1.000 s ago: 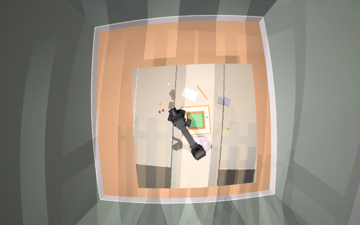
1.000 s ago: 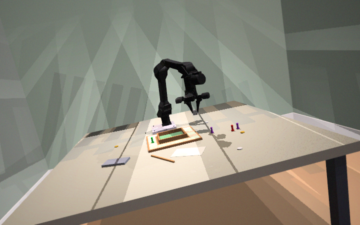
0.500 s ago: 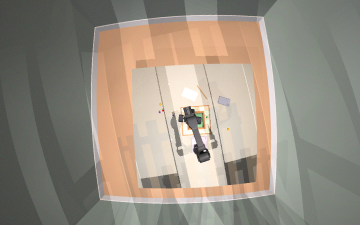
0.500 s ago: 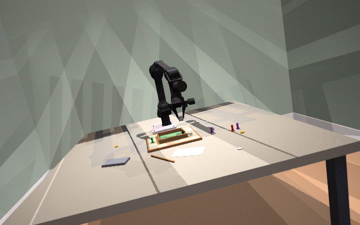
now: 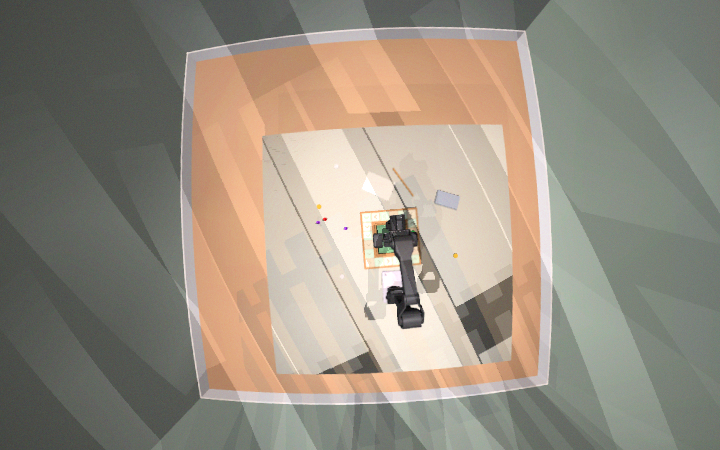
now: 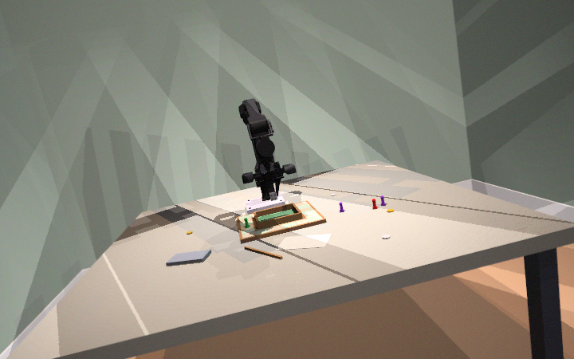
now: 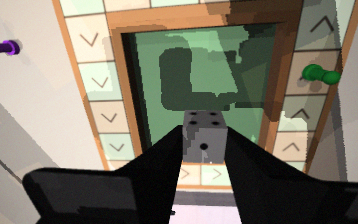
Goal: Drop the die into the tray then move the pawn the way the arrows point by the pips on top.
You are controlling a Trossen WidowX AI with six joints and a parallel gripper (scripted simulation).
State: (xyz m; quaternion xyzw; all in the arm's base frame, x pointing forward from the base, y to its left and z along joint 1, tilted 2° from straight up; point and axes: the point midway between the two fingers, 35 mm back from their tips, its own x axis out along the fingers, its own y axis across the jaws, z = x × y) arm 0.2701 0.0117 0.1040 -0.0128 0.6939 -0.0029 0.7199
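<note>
My gripper tip is 11 cm to the left of the green pawn, 6 cm above it and 3 cm short of it. Also, from my gripper tip: die: right at my gripper tip; then paper sheet: 26 cm ahead, 9 cm below, 5 cm to the left; then green dice tray: 8 cm below.
</note>
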